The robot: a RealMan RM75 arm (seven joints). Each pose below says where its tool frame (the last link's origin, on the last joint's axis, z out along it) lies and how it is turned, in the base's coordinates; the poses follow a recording.
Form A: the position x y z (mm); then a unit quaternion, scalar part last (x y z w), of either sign.
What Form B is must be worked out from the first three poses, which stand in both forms.
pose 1, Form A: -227.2, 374.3, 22.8, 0.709, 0.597, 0.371, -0.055
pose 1, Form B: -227.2, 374.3, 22.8, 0.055, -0.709, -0.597, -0.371
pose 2, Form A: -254.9, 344.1, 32.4, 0.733, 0.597, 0.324, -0.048
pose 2, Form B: -254.9, 344.1, 32.4, 0.048, -0.733, -0.597, -0.324
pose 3, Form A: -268.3, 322.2, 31.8, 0.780, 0.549, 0.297, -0.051
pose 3, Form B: -268.3, 322.2, 31.8, 0.051, -0.780, -0.549, -0.297
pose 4, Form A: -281.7, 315.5, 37.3, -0.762, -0.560, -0.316, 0.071
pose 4, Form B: -281.7, 315.5, 37.3, 0.071, -0.762, -0.560, -0.316
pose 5, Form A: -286.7, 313.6, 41.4, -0.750, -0.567, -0.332, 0.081
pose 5, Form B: -286.7, 313.6, 41.4, 0.081, -0.750, -0.567, -0.332
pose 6, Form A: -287.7, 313.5, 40.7, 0.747, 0.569, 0.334, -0.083
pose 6, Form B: -287.7, 313.5, 40.7, 0.083, -0.747, -0.569, -0.334
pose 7, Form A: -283.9, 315.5, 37.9, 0.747, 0.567, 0.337, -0.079
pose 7, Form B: -283.9, 315.5, 37.9, 0.079, -0.747, -0.567, -0.337
